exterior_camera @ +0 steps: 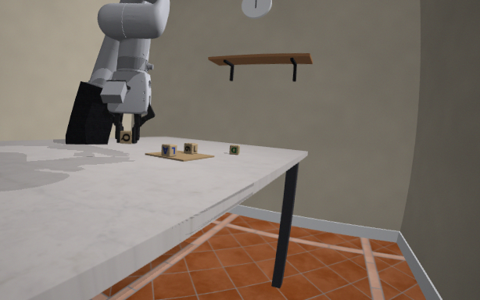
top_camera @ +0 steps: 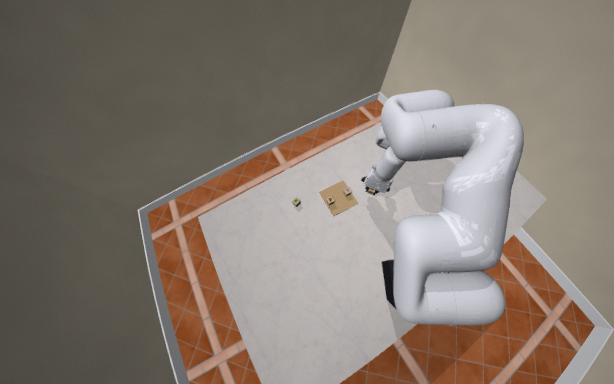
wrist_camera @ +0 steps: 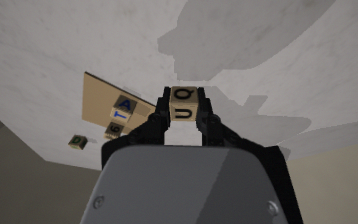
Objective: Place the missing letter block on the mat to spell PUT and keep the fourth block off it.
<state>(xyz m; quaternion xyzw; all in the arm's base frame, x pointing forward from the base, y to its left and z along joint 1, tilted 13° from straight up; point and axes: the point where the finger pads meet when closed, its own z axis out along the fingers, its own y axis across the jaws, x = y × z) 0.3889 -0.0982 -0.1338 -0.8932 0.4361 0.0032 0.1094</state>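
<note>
My hand is 15 cm to the right of the tan mat, 5 cm short of it and 5 cm above it.
</note>
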